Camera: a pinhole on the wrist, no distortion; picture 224 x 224 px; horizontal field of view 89.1 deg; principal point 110.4 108.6 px. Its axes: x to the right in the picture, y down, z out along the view. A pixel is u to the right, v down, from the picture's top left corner.
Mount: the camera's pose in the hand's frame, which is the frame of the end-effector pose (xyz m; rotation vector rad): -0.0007 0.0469 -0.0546 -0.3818 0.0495 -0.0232
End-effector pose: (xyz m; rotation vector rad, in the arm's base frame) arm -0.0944 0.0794 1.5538 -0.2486 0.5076 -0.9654
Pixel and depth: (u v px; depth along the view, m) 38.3 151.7 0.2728
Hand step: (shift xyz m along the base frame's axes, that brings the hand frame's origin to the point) 0.1928 0.2659 0.0855
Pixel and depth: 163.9 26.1 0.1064
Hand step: 0.0710 -0.0390 0.0387
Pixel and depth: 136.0 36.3 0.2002
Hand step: 0.1171 -0.0469 0.1343
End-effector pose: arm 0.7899 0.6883 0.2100 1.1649 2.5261 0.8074
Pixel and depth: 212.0 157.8 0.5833
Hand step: 0.0989 0.8148 -0.0190
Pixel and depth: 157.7 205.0 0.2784
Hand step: 0.1892 0.3358 0.1218
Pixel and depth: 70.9 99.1 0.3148
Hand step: 0.2590 0.1006 -0.1241
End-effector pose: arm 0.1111 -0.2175 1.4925 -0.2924 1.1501 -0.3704
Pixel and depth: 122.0 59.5 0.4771
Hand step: 0.4564 0.0150 0.1054
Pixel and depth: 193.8 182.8 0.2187
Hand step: 0.1776 0.1594 -0.2142
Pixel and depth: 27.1 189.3 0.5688
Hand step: 0.2642 0.7589 0.1812
